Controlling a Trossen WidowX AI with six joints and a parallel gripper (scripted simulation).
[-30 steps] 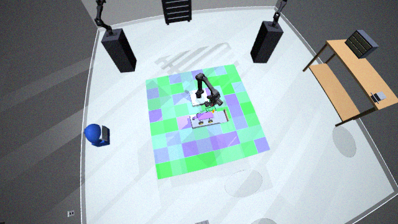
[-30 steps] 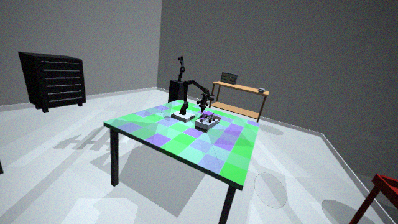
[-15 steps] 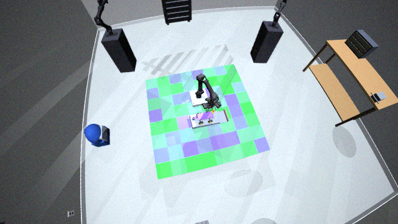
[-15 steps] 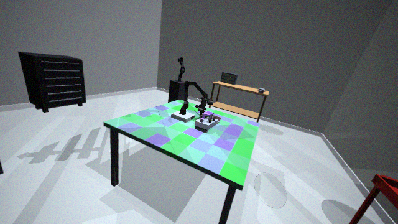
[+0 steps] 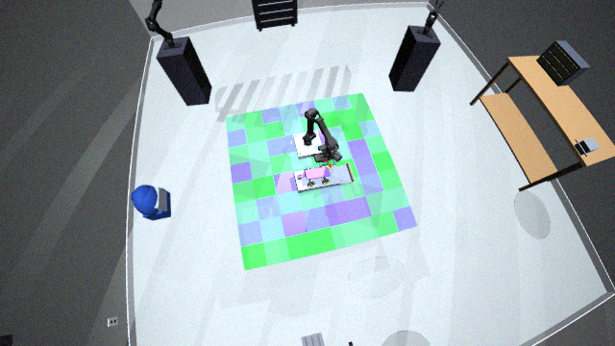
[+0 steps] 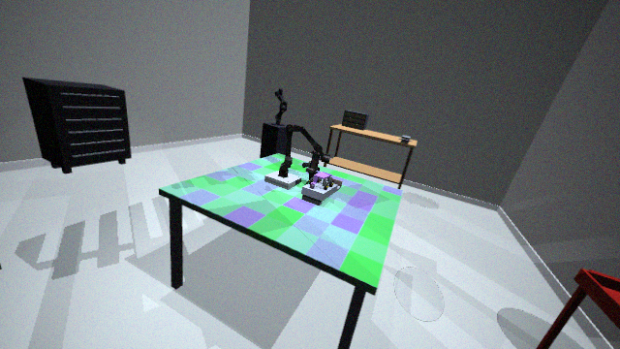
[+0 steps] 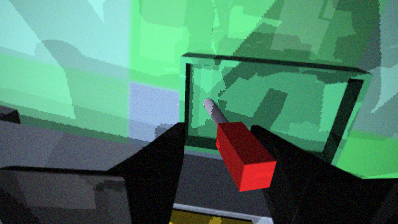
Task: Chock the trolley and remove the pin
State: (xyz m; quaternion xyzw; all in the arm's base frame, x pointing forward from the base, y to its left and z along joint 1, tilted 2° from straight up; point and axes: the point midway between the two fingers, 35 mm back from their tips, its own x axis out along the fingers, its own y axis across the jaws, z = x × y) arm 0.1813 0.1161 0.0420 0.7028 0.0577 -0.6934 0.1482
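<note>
The yellow chock is 6 cm ahead of my gripper tip, 3 cm above it and 2 cm to the left of it. From my gripper tip the other things lie so: brown block: 20 cm to the left, 9 cm ahead, 2 cm below; then purple trolley: 14 cm ahead, 7 cm to the right, 6 cm above; then stop pin: 1 cm to the left.
</note>
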